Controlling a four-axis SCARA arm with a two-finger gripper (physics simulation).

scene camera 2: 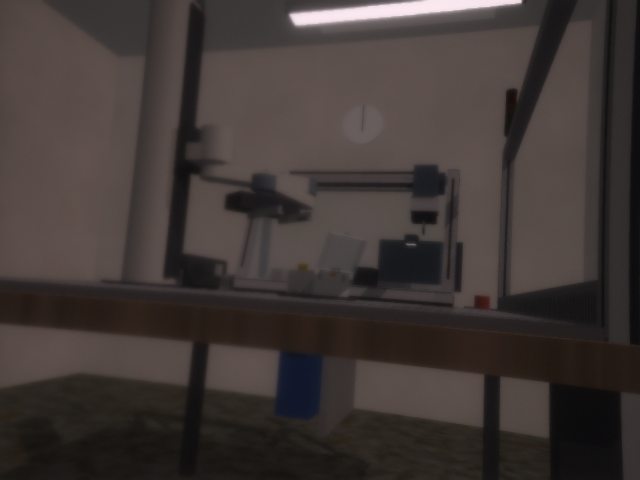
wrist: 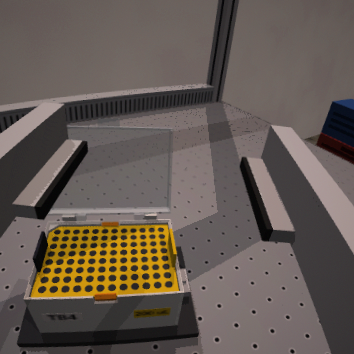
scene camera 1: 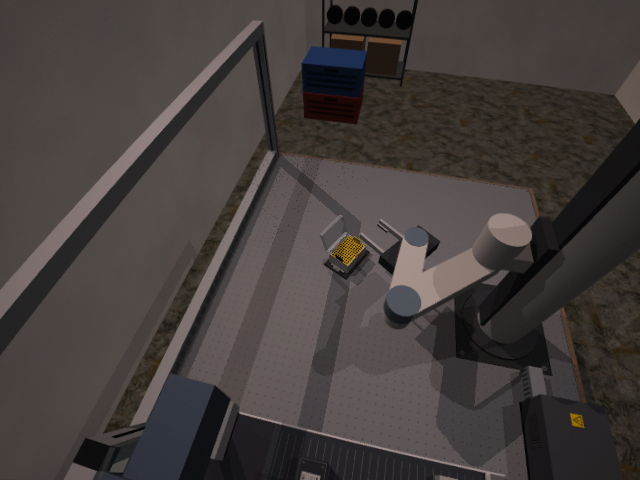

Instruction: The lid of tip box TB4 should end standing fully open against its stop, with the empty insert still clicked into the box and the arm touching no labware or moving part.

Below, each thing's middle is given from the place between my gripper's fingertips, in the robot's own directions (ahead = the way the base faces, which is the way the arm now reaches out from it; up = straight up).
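Yellow insert [wrist: 74, 260]: 6 cm ahead of my hand and 13 cm below it. Clear lid [wrist: 127, 169]: 3 cm to the right of my hand, 13 cm ahead of it, 9 cm below it. Dark cabinet [scene camera 2: 210, 279]: 56 cm to the left of my hand, 61 cm behind it, 14 cm below it. Going by their middles, the dark cabinet is the farthest from my hand of the things named here.
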